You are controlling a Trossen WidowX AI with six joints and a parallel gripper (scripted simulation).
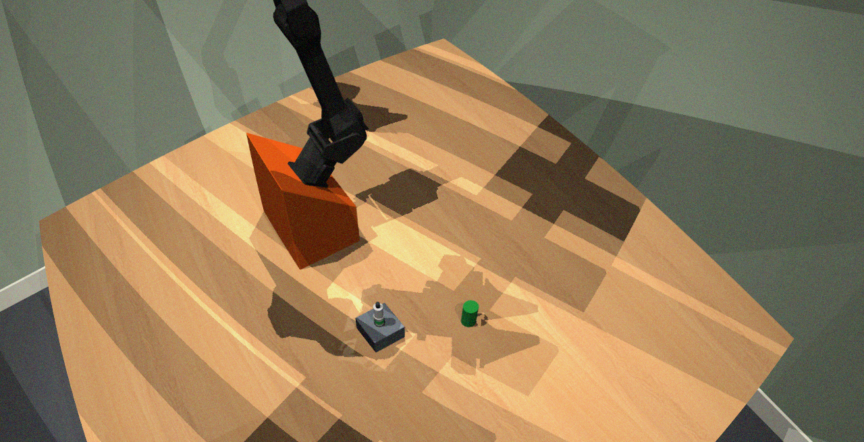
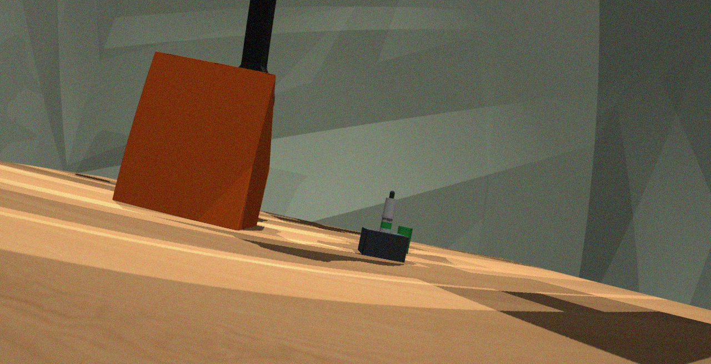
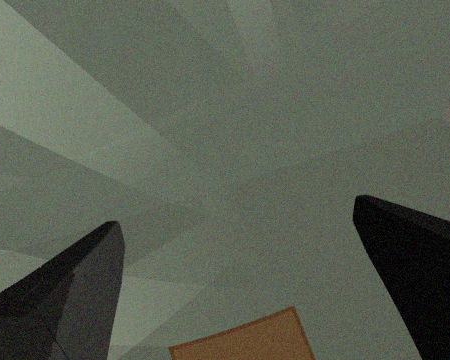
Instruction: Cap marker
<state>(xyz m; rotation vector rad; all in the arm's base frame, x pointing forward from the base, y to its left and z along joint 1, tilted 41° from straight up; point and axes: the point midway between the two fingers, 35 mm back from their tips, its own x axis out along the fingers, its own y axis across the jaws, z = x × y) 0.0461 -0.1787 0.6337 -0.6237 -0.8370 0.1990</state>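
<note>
My gripper tip is 23 cm short of the green cap, 21 cm to the left of it and 72 cm above it.
</note>
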